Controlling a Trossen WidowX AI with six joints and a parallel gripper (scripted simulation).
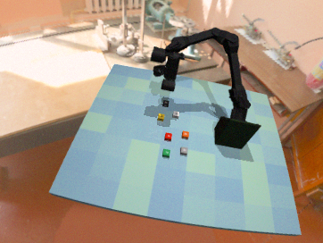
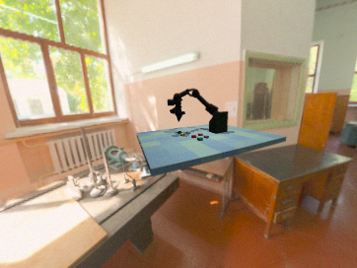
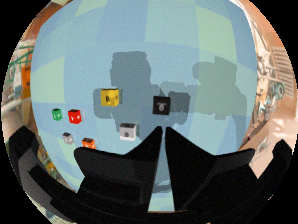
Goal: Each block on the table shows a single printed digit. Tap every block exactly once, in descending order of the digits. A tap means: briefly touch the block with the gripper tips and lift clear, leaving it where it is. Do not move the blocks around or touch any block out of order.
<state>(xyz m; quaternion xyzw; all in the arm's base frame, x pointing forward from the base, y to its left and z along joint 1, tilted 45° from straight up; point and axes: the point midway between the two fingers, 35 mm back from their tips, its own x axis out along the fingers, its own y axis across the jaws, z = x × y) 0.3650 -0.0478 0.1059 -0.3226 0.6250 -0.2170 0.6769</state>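
My gripper tip is now 110 mm above the yellow block, 100 mm to the right of it and 10 mm past it. Round my gripper tip: black block: 110 mm below, 10 mm behind; then red block: 210 mm to the left, 110 mm below, 70 mm behind; then white block: 110 mm below, 80 mm behind, 60 mm to the left.
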